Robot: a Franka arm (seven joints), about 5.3 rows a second.
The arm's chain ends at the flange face. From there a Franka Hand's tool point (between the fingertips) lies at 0.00 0.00 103.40 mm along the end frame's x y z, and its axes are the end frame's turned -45 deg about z.
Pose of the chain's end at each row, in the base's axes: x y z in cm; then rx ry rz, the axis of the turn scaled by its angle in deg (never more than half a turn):
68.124 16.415 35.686 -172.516 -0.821 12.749
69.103 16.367 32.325 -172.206 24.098 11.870
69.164 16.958 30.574 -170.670 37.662 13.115
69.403 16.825 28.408 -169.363 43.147 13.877
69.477 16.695 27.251 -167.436 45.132 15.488
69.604 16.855 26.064 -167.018 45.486 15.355
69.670 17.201 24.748 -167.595 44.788 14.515
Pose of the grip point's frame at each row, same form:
66.604 17.667 25.535 -156.857 -65.849 7.615
67.857 17.578 22.132 -166.080 -43.056 7.538
67.843 18.121 20.385 -169.455 -30.050 9.202
68.032 18.042 18.232 -170.159 -24.543 9.916
67.988 18.192 17.129 -168.889 -21.978 10.683
68.146 18.408 15.946 -168.694 -21.507 10.388
68.289 18.670 14.606 -169.119 -22.379 9.801

